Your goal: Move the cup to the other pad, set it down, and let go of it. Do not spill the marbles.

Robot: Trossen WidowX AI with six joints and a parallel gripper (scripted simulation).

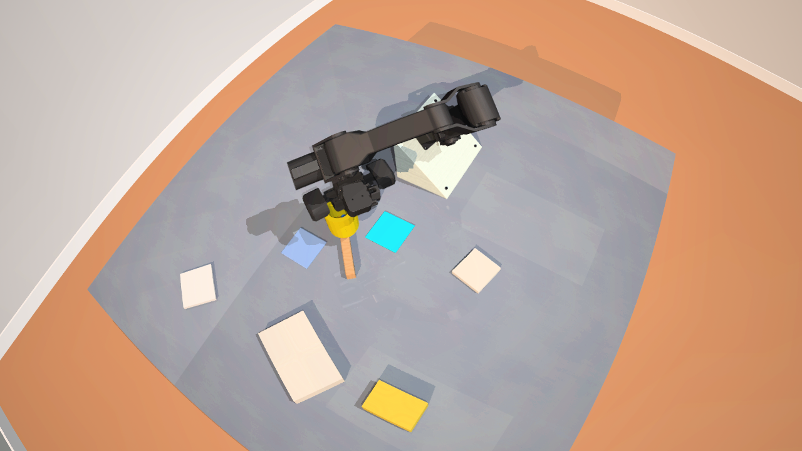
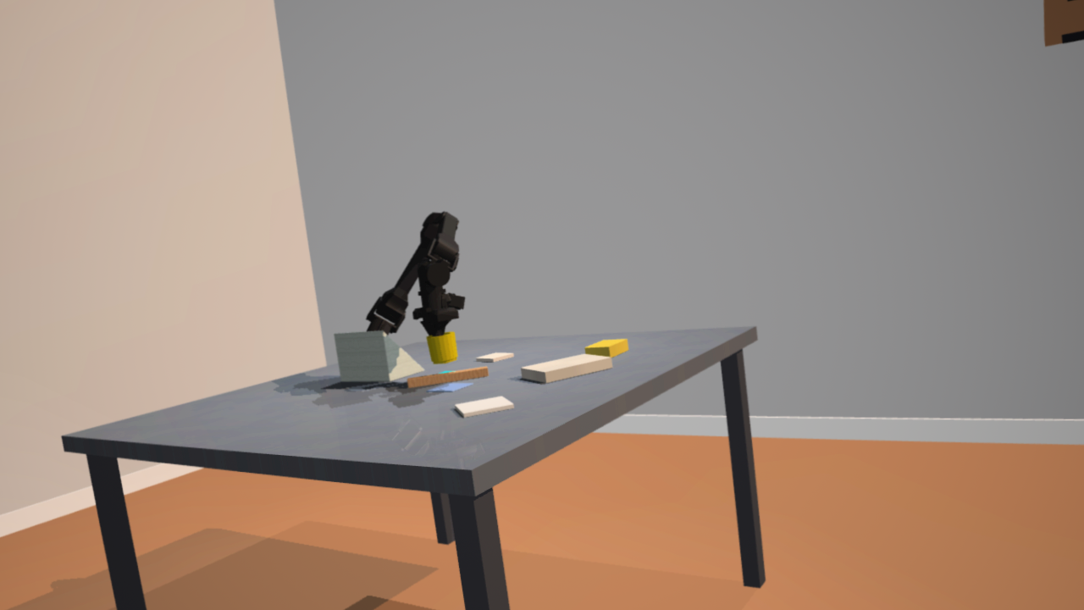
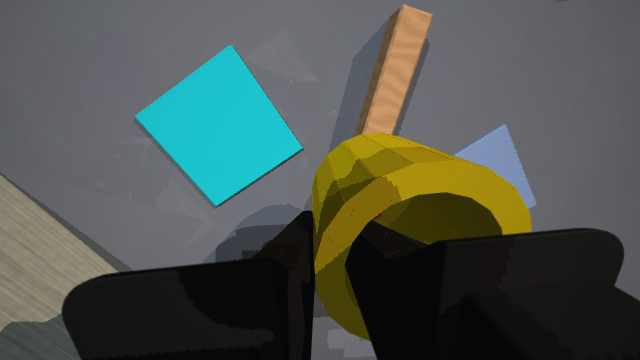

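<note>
Right now my gripper tip is 4 cm past the cyan pad, 5 cm to the right of it and 9 cm above it. The rest, counted from my gripper tip: wooden strip 3 cm ahead, 1 cm to the right, 8 cm below; yellow cup 2 cm ahead, 1 cm to the right; pale blue pad 11 cm ahead, 8 cm to the right, 9 cm below.
</note>
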